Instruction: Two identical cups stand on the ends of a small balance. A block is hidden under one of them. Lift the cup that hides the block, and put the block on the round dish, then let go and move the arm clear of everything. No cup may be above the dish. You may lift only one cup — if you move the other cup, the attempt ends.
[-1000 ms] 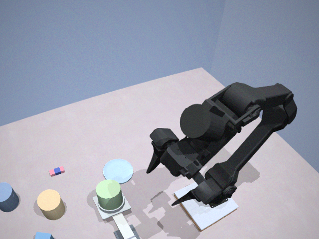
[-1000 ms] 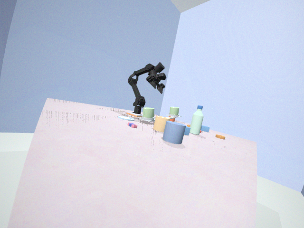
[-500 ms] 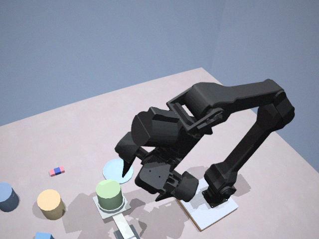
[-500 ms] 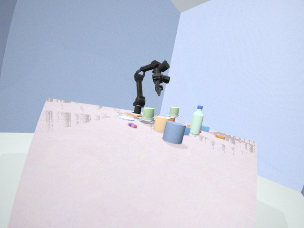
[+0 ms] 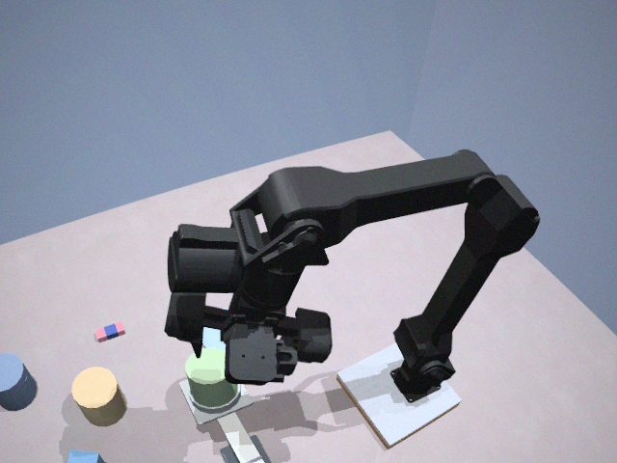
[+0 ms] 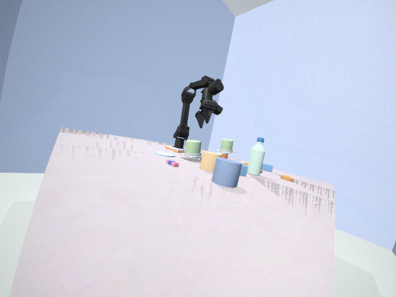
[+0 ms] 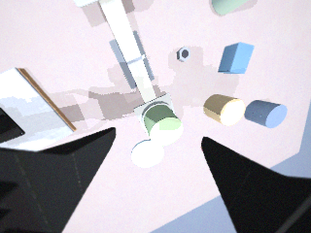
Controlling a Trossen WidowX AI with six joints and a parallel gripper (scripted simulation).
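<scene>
Right now the pale lavender block is 13 cm below my gripper tip, 5 cm to the right of it and 2 cm ahead of it. Round my gripper tip: round light-blue dish 17 cm below, 16 cm to the right, 4 cm behind; then bottle 24 cm ahead, 15 cm to the left, 6 cm below; then tan cylinder 20 cm ahead, 14 cm below, 11 cm to the right.
</scene>
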